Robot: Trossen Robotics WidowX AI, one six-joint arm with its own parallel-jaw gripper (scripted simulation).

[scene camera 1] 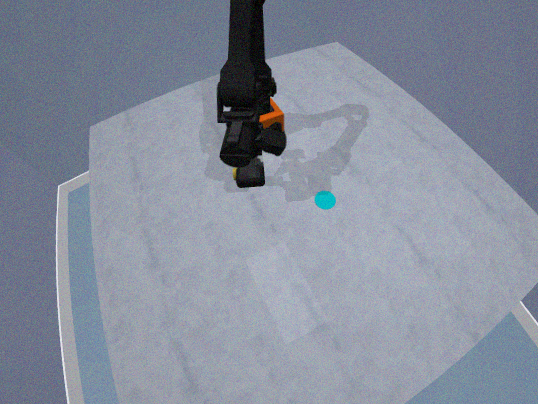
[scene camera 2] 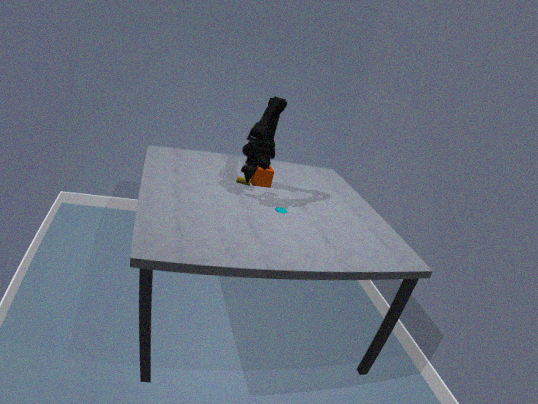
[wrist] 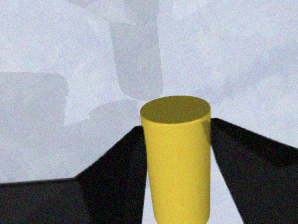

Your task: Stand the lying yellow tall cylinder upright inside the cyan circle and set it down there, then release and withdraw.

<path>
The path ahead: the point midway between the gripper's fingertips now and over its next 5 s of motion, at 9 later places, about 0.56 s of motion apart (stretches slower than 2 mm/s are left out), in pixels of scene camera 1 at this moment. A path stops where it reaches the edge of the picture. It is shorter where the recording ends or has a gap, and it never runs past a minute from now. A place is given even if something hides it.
The gripper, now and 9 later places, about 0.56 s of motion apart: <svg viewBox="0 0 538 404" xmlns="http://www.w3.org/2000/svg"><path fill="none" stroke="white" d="M253 172L252 160L264 163L282 167L303 170L325 169L336 174L341 183L344 192L346 198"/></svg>
</path>
